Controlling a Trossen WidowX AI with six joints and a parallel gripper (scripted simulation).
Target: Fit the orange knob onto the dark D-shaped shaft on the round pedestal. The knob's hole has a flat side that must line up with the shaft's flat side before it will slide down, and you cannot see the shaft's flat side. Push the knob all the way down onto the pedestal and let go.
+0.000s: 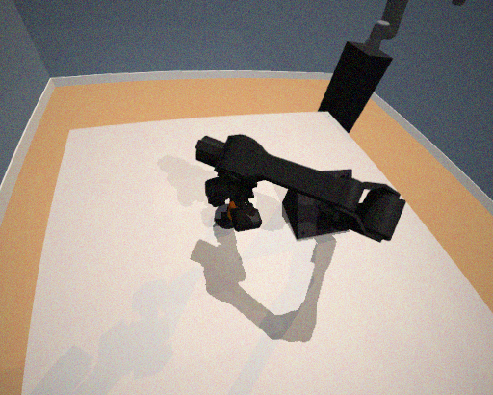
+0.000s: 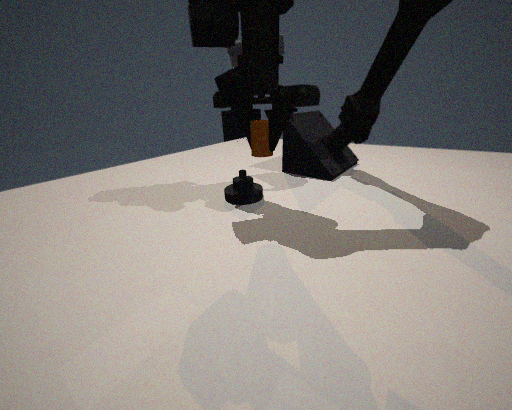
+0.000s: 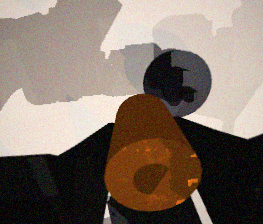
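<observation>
My gripper tip is 80 mm above the round dark pedestal and 50 mm to the left of it. From my gripper tip the other things lie so: orange knob (20 mm above).
</observation>
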